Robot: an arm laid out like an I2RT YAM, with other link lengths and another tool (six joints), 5 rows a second.
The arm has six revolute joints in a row. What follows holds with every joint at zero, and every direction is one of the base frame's. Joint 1 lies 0.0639 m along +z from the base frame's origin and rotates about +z. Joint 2 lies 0.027 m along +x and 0.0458 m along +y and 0.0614 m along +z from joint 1 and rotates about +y. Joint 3 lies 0.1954 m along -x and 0.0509 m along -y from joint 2 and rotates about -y. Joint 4 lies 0.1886 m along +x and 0.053 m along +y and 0.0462 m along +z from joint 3 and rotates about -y. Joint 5 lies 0.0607 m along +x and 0.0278 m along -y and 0.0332 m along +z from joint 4 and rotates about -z. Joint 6 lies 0.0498 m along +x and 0.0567 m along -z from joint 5 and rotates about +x. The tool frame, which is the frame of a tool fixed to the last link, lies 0.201 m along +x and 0.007 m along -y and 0.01 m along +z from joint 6; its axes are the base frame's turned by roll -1.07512, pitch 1.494 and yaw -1.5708 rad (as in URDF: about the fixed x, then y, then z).
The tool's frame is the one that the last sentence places.
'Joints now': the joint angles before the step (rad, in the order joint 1, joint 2, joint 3, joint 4, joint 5, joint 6). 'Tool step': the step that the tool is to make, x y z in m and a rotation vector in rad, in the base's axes. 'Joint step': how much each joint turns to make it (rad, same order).
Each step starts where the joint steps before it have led.
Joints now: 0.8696, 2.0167, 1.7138, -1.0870, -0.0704, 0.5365
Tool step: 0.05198, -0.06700, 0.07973, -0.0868, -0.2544, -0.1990
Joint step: -0.0413, -0.2072, 0.0713, -0.1816, 0.2777, 0.0973
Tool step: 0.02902, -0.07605, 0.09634, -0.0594, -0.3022, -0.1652
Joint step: -0.0144, -0.2311, 0.0565, -0.1434, 0.2972, 0.0553
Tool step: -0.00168, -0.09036, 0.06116, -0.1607, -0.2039, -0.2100
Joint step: -0.0001, -0.1118, -0.0007, -0.1618, 0.3200, 0.1186
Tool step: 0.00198, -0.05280, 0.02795, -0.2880, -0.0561, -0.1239
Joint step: -0.0140, 0.0733, -0.0425, -0.1201, 0.2595, 0.0799
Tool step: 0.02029, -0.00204, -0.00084, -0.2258, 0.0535, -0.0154
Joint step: -0.0233, 0.1617, -0.0053, -0.0001, 0.1205, -0.0340
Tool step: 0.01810, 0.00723, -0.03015, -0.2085, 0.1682, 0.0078
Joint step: -0.0210, 0.1995, 0.0000, -0.0003, 0.0370, -0.0702
